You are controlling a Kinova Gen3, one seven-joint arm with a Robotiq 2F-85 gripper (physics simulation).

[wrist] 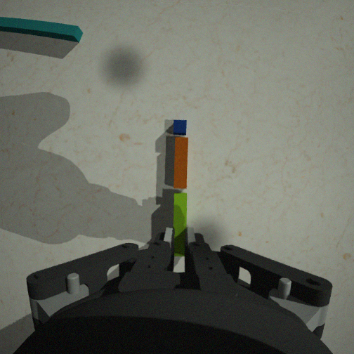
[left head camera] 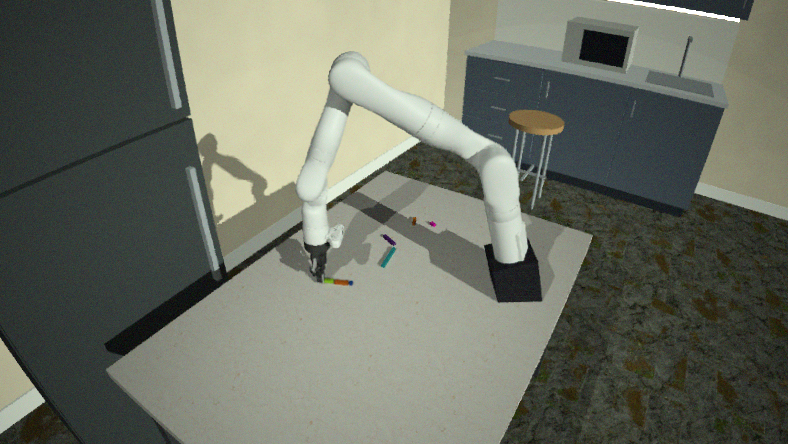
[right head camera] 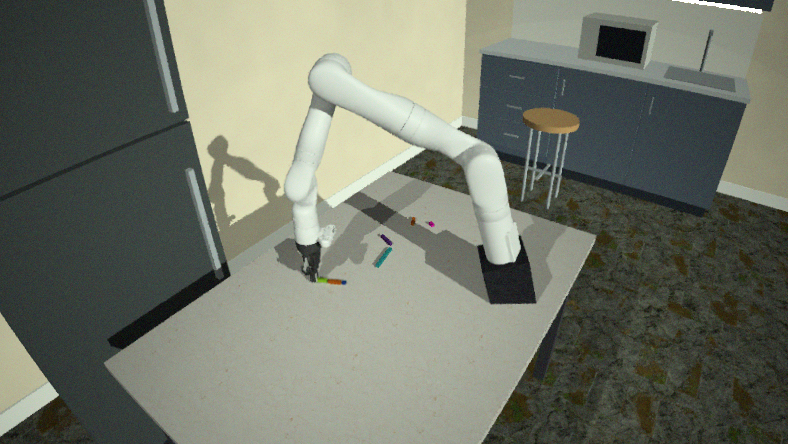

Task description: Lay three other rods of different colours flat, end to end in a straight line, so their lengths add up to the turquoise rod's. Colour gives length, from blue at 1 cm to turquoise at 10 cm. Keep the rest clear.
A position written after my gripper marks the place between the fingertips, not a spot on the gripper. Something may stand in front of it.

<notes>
In view: my gripper (wrist: 179,238) and a lime green rod (wrist: 179,198).
</notes>
